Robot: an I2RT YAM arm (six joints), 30 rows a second.
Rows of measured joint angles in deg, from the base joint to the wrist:
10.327, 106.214, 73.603, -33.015, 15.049, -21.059
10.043, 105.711, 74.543, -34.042, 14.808, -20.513
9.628, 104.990, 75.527, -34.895, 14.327, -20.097
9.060, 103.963, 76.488, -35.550, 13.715, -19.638
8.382, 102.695, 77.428, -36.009, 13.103, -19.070
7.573, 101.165, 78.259, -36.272, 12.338, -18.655
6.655, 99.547, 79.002, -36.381, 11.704, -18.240
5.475, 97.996, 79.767, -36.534, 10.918, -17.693
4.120, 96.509, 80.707, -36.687, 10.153, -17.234
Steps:
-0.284, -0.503, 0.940, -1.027, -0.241, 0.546
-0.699, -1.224, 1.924, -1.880, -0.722, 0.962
-1.267, -2.251, 2.885, -2.535, -1.334, 1.421
-1.945, -3.519, 3.825, -2.994, -1.946, 1.989
-2.754, -5.049, 4.656, -3.257, -2.711, 2.404
-3.672, -6.667, 5.399, -3.366, -3.345, 2.819
-4.852, -8.218, 6.164, -3.519, -4.131, 3.366
-6.207, -9.705, 7.104, -3.672, -4.896, 3.825

